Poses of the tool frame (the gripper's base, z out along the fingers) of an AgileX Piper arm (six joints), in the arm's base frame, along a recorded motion.
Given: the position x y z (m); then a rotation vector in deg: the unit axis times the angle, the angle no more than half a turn.
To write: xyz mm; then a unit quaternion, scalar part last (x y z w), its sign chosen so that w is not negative. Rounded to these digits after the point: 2 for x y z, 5 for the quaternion.
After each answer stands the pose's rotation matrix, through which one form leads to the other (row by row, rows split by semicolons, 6 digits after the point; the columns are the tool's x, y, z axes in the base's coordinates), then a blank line. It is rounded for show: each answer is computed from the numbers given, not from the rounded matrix.
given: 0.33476, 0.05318, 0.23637, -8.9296, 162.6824, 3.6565
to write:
334.76, 53.18, 236.37, -0.05419, 0.98724, 0.02219, 0.14808
-0.950270 -0.113568 0.289982; -0.100424 0.993142 0.059862; -0.294792 0.027764 -0.955158

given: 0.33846, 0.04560, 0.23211, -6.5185, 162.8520, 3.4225
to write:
338.46, 45.60, 232.11, -0.03955, 0.98803, 0.02076, 0.14765
-0.953270 -0.084281 0.290125; -0.072018 0.996010 0.052710; -0.293410 0.029353 -0.955536

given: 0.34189, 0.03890, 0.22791, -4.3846, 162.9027, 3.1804
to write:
341.89, 38.90, 227.91, -0.02660, 0.98846, 0.01930, 0.14787
-0.954852 -0.058303 0.291305; -0.046888 0.997840 0.046019; -0.293358 0.030282 -0.955523

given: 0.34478, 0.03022, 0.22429, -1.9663, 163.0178, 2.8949
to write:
344.78, 30.22, 224.29, -0.01193, 0.98886, 0.01756, 0.14733
-0.956302 -0.028764 0.290962; -0.018415 0.999099 0.038244; -0.291799 0.031215 -0.955970

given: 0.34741, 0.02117, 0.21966, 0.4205, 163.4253, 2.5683
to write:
347.41, 21.17, 219.66, 0.00255, 0.98946, 0.01555, 0.14396
-0.958539 0.000561 0.284962; 0.009515 0.999503 0.030039; -0.284803 0.031505 -0.958068

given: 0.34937, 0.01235, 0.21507, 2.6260, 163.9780, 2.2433
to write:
349.37, 12.35, 215.07, 0.01586, 0.99007, 0.01354, 0.13905
-0.960828 0.027629 0.275765; 0.035162 0.999130 0.022411; -0.274906 0.031229 -0.960964

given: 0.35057, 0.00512, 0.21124, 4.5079, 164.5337, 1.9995
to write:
350.57, 5.12, 211.24, 0.02714, 0.99055, 0.01204, 0.13392
-0.962658 0.050541 0.265963; 0.056989 0.998237 0.016579; -0.264656 0.031117 -0.963841

